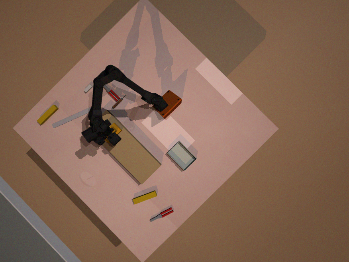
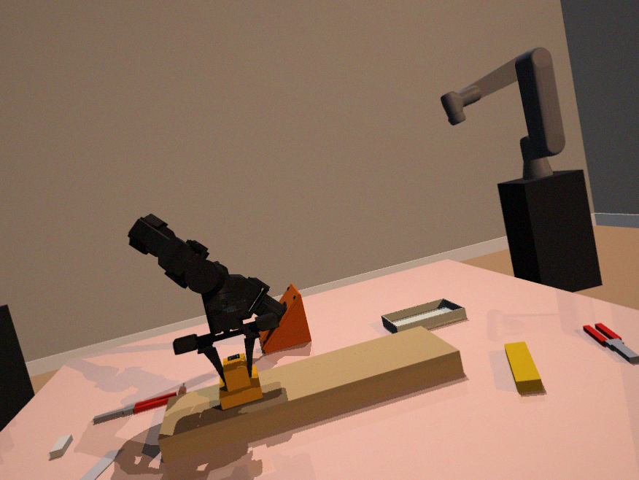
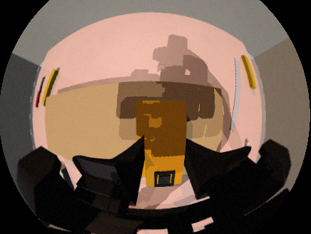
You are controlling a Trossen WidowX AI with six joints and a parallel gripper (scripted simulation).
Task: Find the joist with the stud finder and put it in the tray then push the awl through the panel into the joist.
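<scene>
Now: gripper tip 4 cm past the indicator window and 3 cm below it. Round my gripper tip: grey bar (15 cm ahead, 27 cm to the right, 6 cm below); awl (19 cm behind, 15 cm to the right, 6 cm below); stud finder (2 cm behind, 2 cm above).
</scene>
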